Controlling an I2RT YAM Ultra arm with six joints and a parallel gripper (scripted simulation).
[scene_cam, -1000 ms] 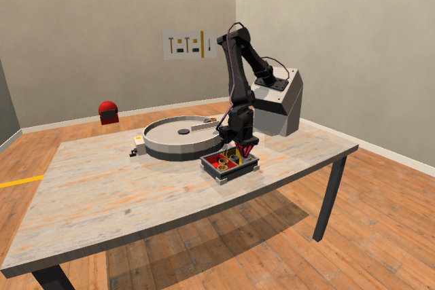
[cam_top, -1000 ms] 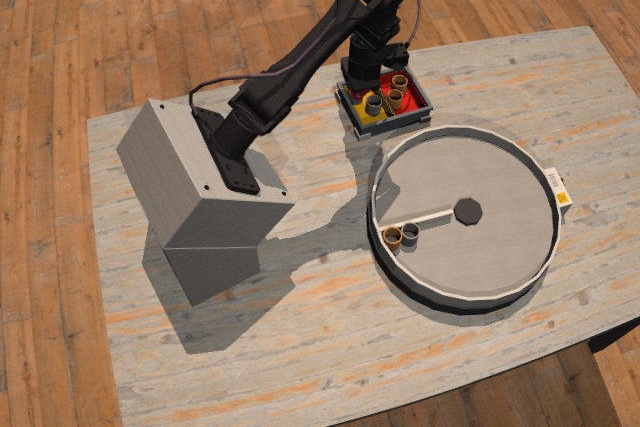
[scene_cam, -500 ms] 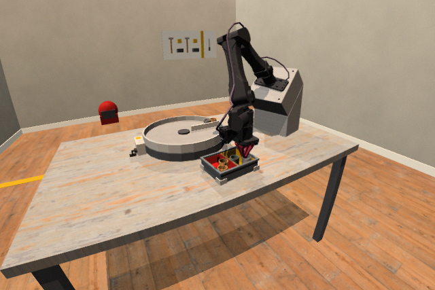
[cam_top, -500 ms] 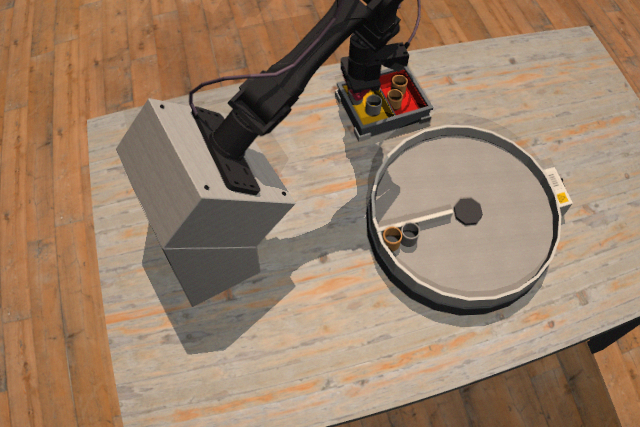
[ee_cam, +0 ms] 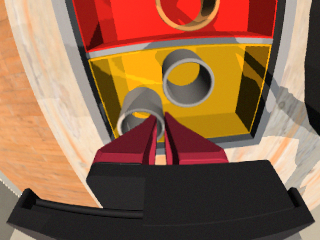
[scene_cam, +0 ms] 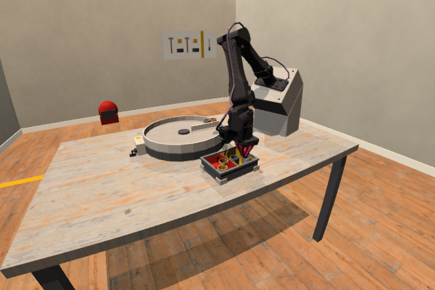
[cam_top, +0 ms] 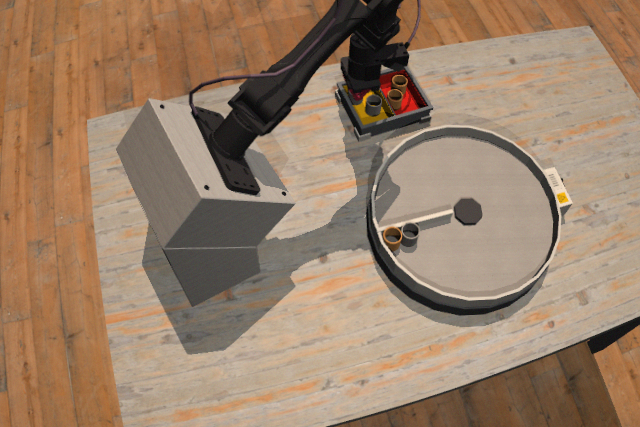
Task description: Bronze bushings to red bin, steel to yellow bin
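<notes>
Now: the yellow bin 30 mm below my hand, 20 mm to the right of it and 20 mm ahead of it. Also, from my hand: red bin (100 mm ahead, 30 mm below, 20 mm to the right); turntable (370 mm to the right, 100 mm ahead, 10 mm above); two-part bin tray (60 mm ahead, 20 mm to the right, 20 mm below).
</notes>
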